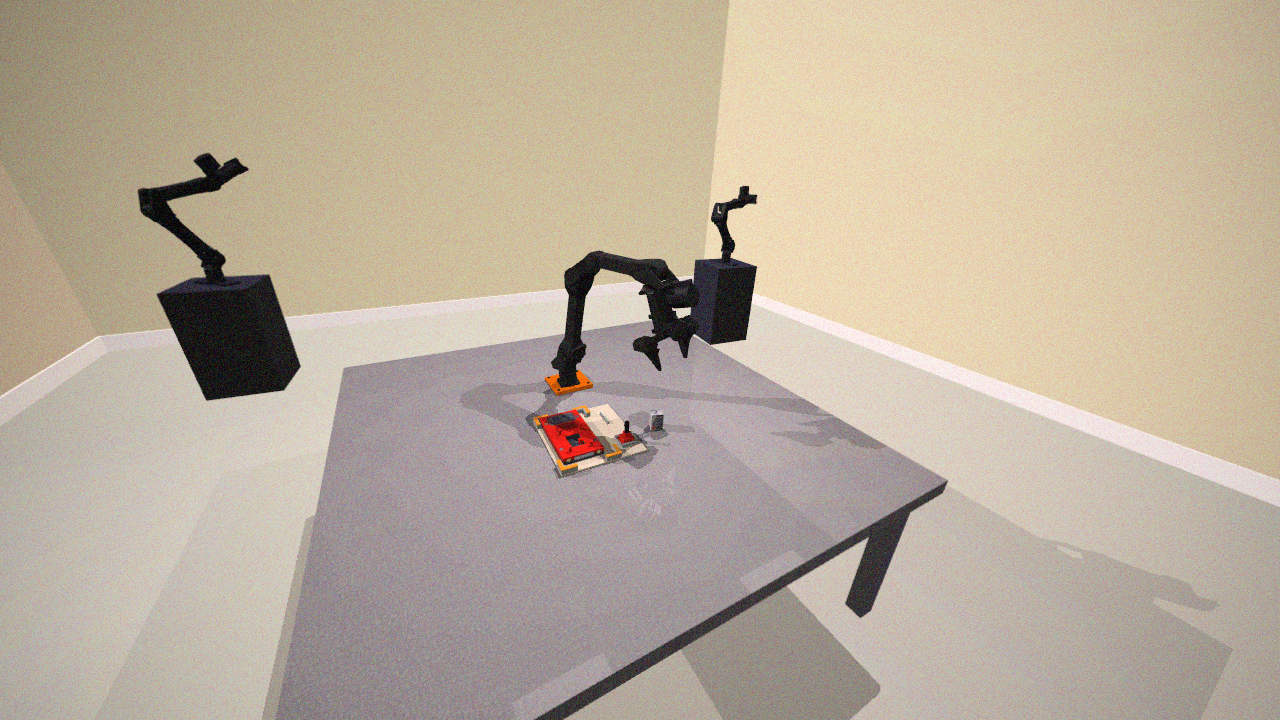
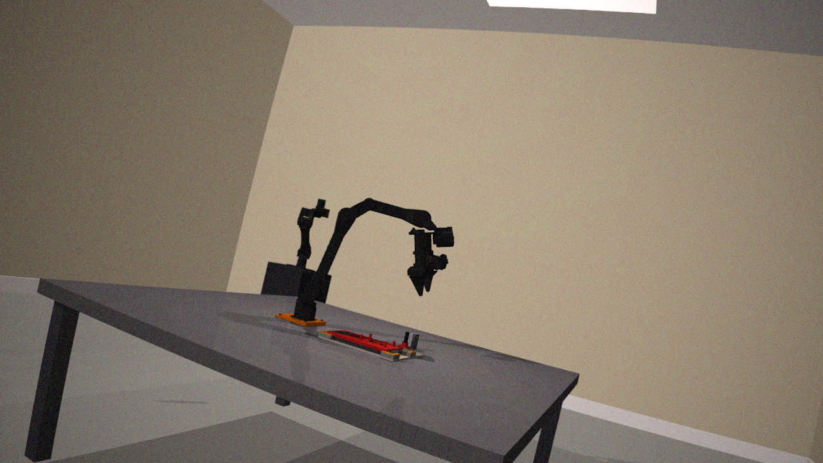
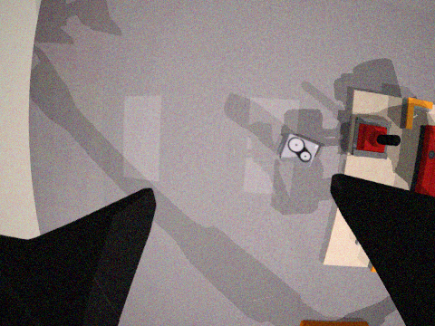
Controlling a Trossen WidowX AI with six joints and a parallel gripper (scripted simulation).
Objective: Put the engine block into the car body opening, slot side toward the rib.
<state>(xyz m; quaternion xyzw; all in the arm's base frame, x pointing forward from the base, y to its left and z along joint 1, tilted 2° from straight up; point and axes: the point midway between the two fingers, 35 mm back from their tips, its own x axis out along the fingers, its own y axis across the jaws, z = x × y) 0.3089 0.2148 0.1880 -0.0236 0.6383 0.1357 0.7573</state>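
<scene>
The engine block lies 10 mm ahead of my gripper tip, 40 mm to the right of it and 160 mm below it.
</scene>
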